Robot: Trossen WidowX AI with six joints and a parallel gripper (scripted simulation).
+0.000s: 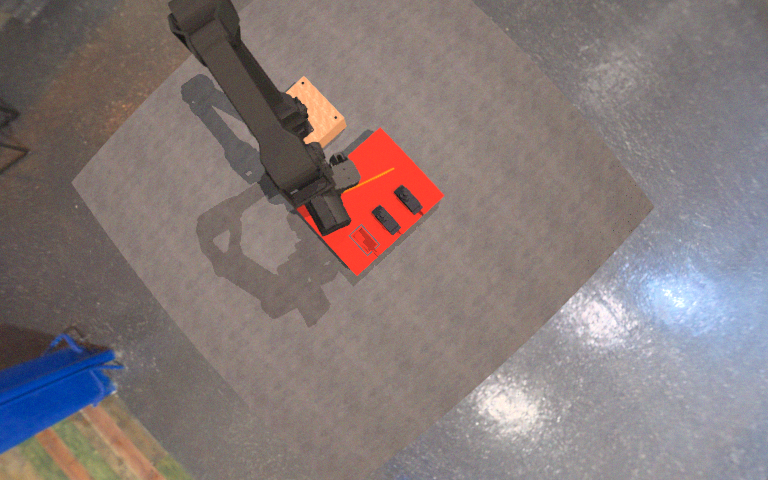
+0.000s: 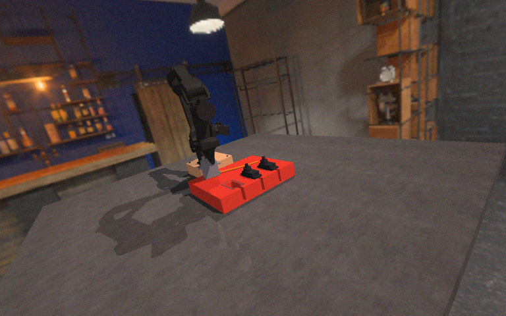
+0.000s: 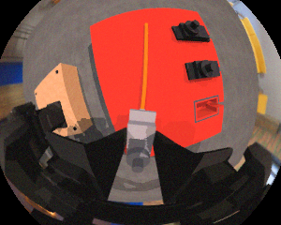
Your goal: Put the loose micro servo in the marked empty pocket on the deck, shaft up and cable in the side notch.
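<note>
Right now the red deck is 20 mm ahead of my gripper tip, 60 mm to the left of it and 70 mm below it.
</note>
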